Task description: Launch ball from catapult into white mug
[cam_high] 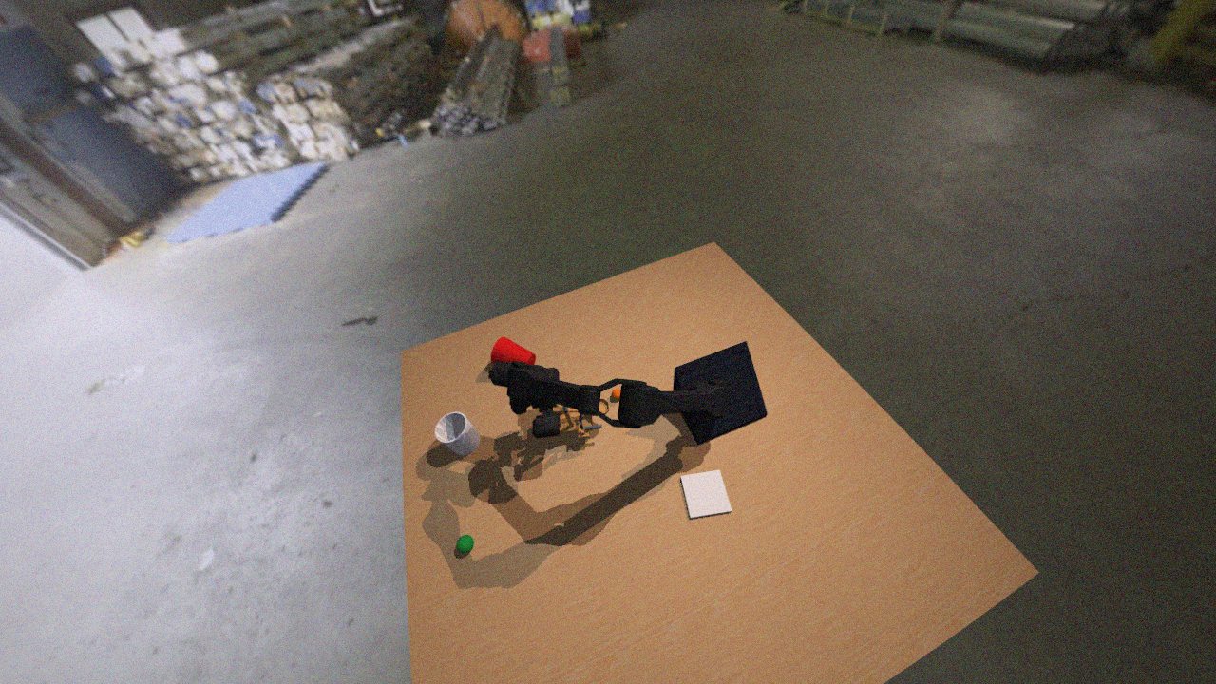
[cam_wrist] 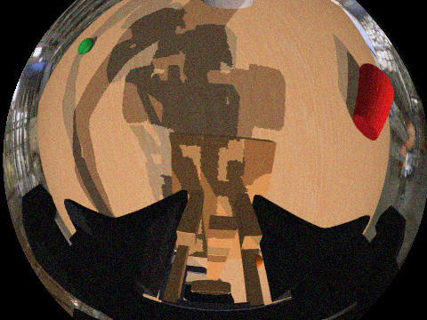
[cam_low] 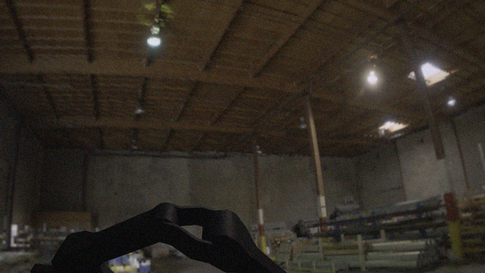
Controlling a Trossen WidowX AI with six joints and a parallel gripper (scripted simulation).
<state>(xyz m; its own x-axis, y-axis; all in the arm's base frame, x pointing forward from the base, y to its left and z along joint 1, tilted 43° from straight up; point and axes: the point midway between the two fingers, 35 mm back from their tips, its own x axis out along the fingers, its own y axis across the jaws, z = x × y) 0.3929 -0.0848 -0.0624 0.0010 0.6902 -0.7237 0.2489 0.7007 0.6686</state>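
My gripper tip is now 19 cm past the orange ball, 3 cm to the left of it and 6 cm above it. The rest, counted from my gripper tip: white mug: 27 cm ahead, 6 cm to the right, 5 cm below; then green ball: 29 cm ahead, 22 cm to the left, 5 cm below; then wooden catapult: 6 cm behind, 4 cm to the left, 2 cm above.
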